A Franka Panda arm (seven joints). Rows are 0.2 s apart.
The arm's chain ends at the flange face. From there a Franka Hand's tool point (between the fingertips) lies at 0.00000 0.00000 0.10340 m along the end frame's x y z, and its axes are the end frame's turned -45 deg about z.
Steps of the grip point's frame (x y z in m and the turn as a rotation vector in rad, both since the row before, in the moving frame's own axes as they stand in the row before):
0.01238, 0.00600, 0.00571, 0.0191, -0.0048, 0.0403
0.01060, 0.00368, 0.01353, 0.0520, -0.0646, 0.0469
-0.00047, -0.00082, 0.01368, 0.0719, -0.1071, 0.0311
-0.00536, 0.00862, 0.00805, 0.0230, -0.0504, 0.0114
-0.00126, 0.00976, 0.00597, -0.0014, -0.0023, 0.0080
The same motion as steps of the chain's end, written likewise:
0.01472, -0.00343, 0.00573, 0.0101, -0.0169, 0.0403
0.01863, -0.00561, 0.01389, -0.0089, -0.0824, 0.0469
0.01218, -0.00261, 0.01454, -0.0249, -0.1266, 0.0311
0.00768, 0.00791, 0.00821, -0.0194, -0.0519, 0.0114
0.00608, 0.00752, 0.00597, -0.0026, -0.0006, 0.0080

